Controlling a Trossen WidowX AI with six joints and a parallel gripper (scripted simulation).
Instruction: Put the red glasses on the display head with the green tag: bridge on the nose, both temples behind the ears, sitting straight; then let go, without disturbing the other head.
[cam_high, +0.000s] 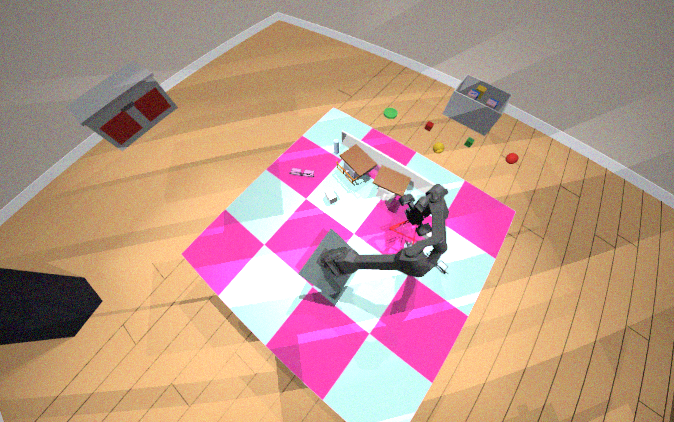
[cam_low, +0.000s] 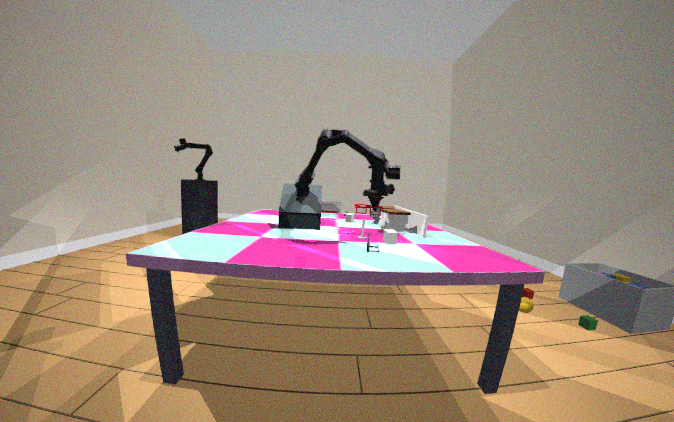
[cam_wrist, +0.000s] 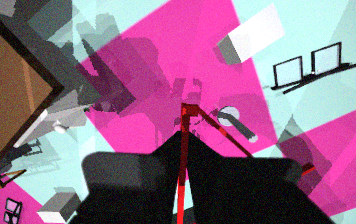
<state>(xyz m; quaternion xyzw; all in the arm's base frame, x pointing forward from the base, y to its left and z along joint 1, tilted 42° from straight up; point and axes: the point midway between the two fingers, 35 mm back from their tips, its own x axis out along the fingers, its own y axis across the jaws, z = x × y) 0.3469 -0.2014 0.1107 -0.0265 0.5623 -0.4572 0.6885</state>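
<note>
The grey stand lies 7 cm behind my gripper tip, 6 cm to the right of it and 9 cm below it. Also, from my gripper tip: grey panel (29 cm ahead, 26 cm to the left, 6 cm below).
</note>
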